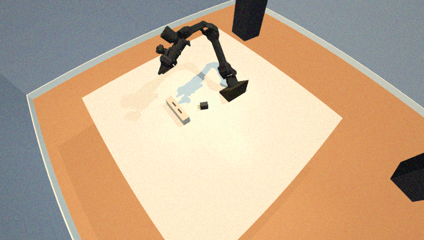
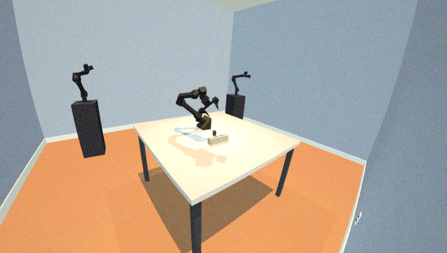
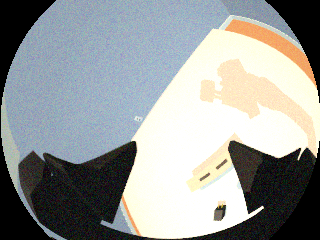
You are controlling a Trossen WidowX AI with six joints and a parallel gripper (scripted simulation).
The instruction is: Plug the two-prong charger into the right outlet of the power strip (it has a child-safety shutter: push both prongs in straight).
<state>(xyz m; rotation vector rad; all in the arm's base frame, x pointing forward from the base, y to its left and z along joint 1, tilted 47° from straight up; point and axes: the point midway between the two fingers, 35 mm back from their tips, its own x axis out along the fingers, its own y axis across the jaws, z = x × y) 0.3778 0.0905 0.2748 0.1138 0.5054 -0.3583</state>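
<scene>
My gripper tip is 260 mm above the charger, 160 mm past it and 130 mm to the right of it.
</scene>
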